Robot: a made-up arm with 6 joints.
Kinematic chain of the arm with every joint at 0, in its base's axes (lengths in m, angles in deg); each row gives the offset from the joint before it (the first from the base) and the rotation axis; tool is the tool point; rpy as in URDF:
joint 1: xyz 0 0 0.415 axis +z
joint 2: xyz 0 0 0 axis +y
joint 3: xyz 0.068 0 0.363 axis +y
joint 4: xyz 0.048 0 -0.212 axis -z
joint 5: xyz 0 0 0 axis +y
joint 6: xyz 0.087 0 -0.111 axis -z
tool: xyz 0 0 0 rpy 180 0 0
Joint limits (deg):
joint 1: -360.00..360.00
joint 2: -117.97..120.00
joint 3: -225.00..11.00
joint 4: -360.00..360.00
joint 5: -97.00..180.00
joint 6: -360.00..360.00
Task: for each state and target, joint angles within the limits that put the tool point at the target. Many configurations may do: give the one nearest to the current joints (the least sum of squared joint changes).
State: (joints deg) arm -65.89 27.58 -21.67 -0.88 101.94 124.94
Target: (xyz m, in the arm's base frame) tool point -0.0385 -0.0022 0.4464
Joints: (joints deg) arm -101.85 16.09 10.41 -34.44 65.92 124.94
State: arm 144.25 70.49 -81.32 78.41 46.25 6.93
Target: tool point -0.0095 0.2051 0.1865
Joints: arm 103.91 66.11 -30.92 85.15 21.51 6.93
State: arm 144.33 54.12 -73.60 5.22 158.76 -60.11
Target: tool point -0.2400 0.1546 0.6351
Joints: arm 144.77 23.34 -88.96 7.38 175.88 -60.11
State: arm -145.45 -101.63 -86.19 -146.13 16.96 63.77
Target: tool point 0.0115 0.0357 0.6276
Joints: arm -127.01 -80.13 -32.68 -187.66 -2.83 63.77
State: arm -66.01 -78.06 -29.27 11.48 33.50 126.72
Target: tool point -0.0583 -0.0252 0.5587
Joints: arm -65.44 -78.44 5.80 47.69 0.58 126.72
